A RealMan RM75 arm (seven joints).
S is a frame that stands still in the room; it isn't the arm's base.
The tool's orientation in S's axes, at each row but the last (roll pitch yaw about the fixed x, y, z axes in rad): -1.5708 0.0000 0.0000; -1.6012 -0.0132 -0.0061; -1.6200 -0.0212 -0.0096; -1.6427 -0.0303 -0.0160; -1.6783 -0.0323 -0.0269; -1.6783 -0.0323 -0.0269; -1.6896 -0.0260 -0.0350; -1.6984 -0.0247 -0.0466; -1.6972 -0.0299 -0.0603; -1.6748 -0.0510 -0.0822; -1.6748 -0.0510 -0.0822; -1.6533 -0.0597 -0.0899
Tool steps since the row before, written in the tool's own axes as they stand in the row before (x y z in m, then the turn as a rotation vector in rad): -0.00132 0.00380 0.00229 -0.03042 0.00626 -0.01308; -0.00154 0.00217 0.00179 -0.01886 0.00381 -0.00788; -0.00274 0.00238 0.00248 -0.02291 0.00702 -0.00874; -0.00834 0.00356 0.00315 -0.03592 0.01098 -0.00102; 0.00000 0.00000 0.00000 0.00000 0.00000 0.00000; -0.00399 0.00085 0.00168 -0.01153 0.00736 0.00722; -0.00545 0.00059 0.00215 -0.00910 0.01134 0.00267; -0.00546 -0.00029 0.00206 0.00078 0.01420 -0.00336; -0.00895 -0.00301 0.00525 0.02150 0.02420 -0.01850; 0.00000 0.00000 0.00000 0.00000 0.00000 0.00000; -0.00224 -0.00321 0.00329 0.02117 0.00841 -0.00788; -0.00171 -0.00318 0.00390 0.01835 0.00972 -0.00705
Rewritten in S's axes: -0.00132 0.00229 -0.00380 -0.03042 -0.01308 -0.00626; -0.00150 0.00173 -0.00224 -0.01886 -0.00788 -0.00382; -0.00266 0.00239 -0.00256 -0.02285 -0.00886 -0.00707; -0.00817 0.00302 -0.00403 -0.03560 -0.00124 -0.01196; 0.00000 0.00000 0.00000 0.00000 0.00000 0.00000; -0.00391 0.00168 -0.00115 -0.01109 0.00669 -0.00846; -0.00535 0.00225 -0.00098 -0.00874 0.00161 -0.01181; -0.00536 0.00233 -0.00011 0.00088 -0.00519 -0.01363; -0.00866 0.00612 0.00206 0.02081 -0.02270 -0.02102; 0.00000 0.00000 0.00000 0.00000 0.00000 0.00000; -0.00208 0.00379 0.00273 0.02074 -0.01045 -0.00646; -0.00150 0.00430 0.00274 0.01808 -0.00949 -0.00799
